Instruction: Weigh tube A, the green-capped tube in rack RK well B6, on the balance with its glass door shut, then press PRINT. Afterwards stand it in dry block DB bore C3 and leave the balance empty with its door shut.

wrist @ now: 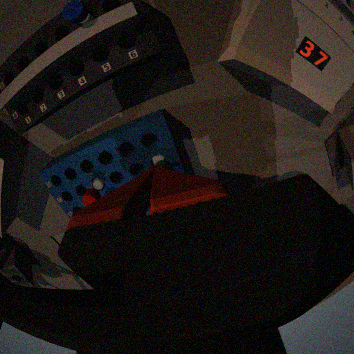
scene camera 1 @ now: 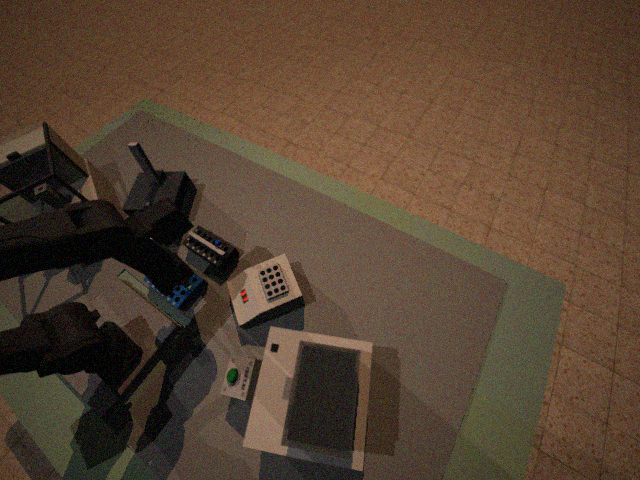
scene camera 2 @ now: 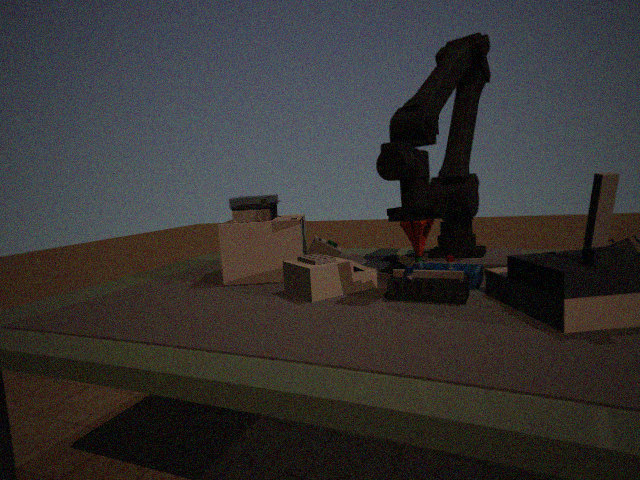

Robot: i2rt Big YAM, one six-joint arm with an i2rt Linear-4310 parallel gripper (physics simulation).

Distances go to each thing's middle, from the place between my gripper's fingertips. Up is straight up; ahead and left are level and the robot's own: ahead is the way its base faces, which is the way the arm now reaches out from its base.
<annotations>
I see the white box with dark lid point(scene camera 1: 311, 400) 370 mm to the right of my hand, 40 mm above it and 20 mm behind it.
</annotations>
